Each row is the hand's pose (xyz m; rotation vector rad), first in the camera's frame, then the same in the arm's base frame.
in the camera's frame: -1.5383 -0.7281 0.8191 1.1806 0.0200 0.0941
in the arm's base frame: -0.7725 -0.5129 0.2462 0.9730 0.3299 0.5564
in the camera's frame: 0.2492 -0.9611 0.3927 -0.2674 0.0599 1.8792
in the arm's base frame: 0.9081 0.1249 -0.2011 -0.4463 0.1624 2.4067
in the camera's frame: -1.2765 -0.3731 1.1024 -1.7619 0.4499 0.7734
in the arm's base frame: -0.7418 -0.0329 0.4548 -2.0824 0.0327 1.1216
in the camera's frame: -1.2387 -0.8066 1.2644 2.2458 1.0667 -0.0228
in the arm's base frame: -0.4991 -0.3537 0.6868 1.7466 1.5599 0.1135
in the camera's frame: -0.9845 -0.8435 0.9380 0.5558 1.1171 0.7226
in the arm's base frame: -0.2437 -0.3102 0.3621 0.0965 1.3217 1.0683
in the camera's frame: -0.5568 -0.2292 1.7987 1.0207 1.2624 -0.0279
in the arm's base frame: -0.2325 0.5689 1.0889 0.5100 1.4616 0.2707
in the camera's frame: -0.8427 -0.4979 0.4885 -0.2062 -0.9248 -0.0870
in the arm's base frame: -0.2716 -0.0205 -0.1447 -0.1173 -0.9704 0.4885
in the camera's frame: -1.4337 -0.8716 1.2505 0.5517 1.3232 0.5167
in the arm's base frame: -0.6335 -0.5098 0.6915 0.0407 1.4922 0.8243
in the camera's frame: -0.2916 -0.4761 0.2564 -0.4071 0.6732 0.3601
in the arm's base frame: 0.2048 0.2387 -0.3976 -0.7598 0.5827 0.8060
